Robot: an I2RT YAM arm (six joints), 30 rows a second.
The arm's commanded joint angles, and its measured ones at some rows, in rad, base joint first. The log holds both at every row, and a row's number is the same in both.
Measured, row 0: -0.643, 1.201, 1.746, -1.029, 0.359, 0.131
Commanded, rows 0 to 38: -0.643, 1.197, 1.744, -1.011, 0.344, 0.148; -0.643, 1.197, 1.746, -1.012, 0.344, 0.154; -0.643, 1.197, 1.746, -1.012, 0.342, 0.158; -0.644, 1.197, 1.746, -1.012, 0.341, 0.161; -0.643, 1.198, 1.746, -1.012, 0.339, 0.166; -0.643, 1.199, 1.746, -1.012, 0.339, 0.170; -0.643, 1.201, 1.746, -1.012, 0.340, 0.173; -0.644, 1.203, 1.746, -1.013, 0.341, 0.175; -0.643, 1.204, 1.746, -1.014, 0.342, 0.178; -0.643, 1.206, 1.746, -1.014, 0.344, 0.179; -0.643, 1.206, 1.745, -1.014, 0.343, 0.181; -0.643, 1.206, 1.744, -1.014, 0.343, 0.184; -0.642, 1.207, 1.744, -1.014, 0.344, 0.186; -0.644, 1.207, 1.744, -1.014, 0.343, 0.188; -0.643, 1.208, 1.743, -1.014, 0.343, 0.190; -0.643, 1.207, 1.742, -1.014, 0.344, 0.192; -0.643, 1.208, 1.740, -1.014, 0.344, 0.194; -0.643, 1.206, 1.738, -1.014, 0.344, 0.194; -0.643, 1.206, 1.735, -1.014, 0.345, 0.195; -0.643, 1.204, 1.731, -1.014, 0.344, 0.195; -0.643, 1.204, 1.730, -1.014, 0.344, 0.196; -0.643, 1.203, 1.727, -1.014, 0.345, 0.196; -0.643, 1.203, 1.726, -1.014, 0.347, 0.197; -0.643, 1.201, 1.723, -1.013, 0.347, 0.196; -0.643, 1.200, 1.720, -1.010, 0.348, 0.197; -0.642, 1.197, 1.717, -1.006, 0.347, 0.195; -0.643, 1.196, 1.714, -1.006, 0.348, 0.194; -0.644, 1.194, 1.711, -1.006, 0.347, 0.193; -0.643, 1.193, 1.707, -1.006, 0.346, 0.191; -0.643, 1.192, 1.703, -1.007, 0.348, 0.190; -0.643, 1.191, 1.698, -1.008, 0.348, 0.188; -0.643, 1.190, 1.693, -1.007, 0.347, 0.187; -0.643, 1.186, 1.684, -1.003, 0.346, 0.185; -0.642, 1.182, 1.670, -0.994, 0.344, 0.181; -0.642, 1.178, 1.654, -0.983, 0.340, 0.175; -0.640, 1.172, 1.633, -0.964, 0.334, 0.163; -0.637, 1.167, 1.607, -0.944, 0.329, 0.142; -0.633, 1.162, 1.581, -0.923, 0.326, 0.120; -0.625, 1.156, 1.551, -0.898, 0.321, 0.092
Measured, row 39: -0.636, 1.165, 1.594, -0.976, 0.340, 0.148
